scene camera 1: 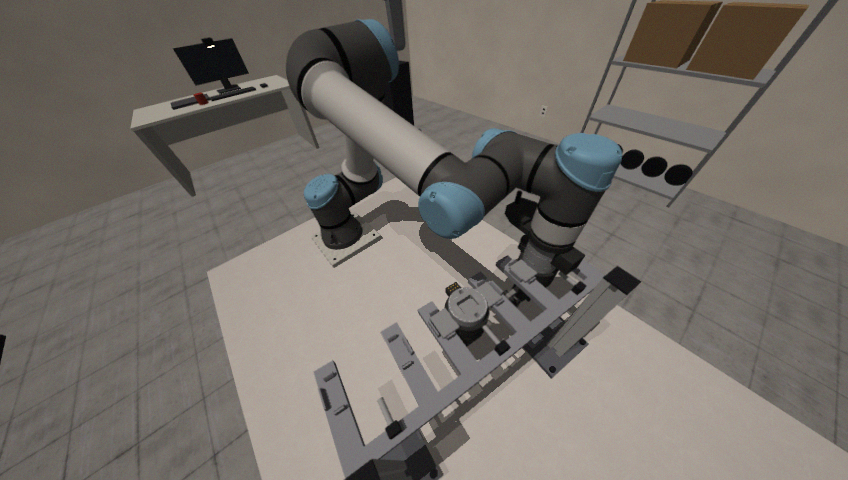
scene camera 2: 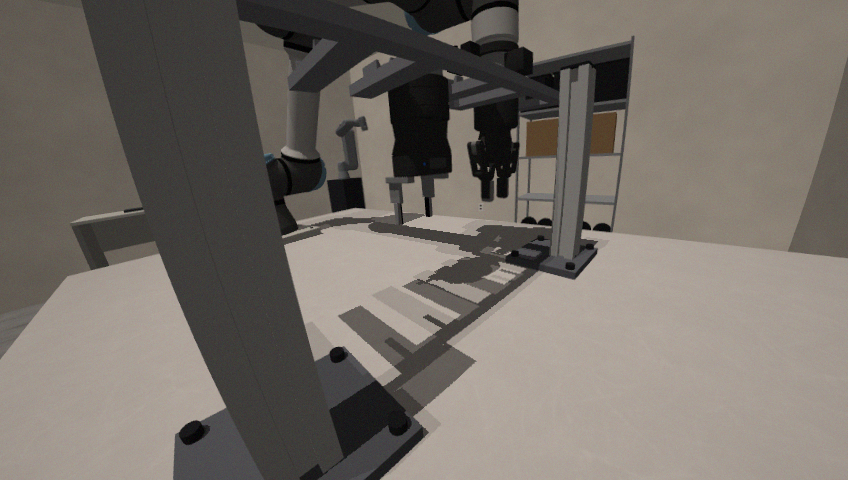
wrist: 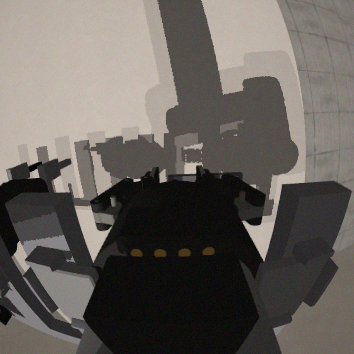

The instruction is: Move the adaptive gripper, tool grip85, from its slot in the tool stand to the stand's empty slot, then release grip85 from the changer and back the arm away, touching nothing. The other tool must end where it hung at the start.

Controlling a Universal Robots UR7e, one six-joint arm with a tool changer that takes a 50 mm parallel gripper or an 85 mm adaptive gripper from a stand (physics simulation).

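Observation:
My adaptive gripper grip85 hangs upright under the arm's wrist at the far-right slot of the tool stand. Its fingers are apart with nothing between them. Its side plates are at that slot's two prongs; whether they bear fully on them is hard to tell. The arm's flange is on the tool; the changer's lock cannot be seen. The other tool hangs in the middle slot, beside grip85. The near-left slot between two prongs is empty.
The stand's long crossbar runs just behind the tools, with a post close to the far-right slot and another post at the other end. The robot base is on the white table. A shelf rack stands beyond.

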